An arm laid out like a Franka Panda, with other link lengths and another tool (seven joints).
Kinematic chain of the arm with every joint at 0, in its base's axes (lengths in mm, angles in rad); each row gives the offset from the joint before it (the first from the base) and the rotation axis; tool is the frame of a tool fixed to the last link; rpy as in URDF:
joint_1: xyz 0 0 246.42 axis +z
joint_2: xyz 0 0 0 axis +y
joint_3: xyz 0 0 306.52 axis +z
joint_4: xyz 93.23 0 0 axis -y
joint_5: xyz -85.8 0 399.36 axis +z
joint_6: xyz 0 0 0 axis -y
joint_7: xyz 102.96 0 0 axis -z
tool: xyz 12 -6 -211.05 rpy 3.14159 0.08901 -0.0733
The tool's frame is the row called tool.
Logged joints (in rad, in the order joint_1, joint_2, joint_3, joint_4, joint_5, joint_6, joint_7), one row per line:
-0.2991, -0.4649, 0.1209, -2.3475, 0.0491, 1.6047, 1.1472
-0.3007, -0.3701, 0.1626, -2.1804, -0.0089, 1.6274, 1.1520
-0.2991, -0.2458, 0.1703, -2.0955, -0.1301, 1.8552, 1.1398
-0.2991, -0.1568, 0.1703, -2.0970, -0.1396, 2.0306, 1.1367
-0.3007, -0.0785, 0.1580, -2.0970, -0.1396, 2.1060, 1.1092
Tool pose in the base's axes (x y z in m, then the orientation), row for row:
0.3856, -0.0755, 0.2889, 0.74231, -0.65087, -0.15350, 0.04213
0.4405, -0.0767, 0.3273, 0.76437, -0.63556, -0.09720, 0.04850
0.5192, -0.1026, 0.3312, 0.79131, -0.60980, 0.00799, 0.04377
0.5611, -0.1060, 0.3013, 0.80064, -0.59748, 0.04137, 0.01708
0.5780, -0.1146, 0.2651, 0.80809, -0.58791, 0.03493, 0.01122
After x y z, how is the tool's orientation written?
As a quaternion, x y z w.
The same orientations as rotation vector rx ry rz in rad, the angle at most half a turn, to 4 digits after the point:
2.2715, -1.9917, -0.4697
2.3299, -1.9373, -0.2963
2.4190, -1.8641, 0.0244
2.4883, -1.8569, 0.1286
2.5207, -1.8339, 0.1090

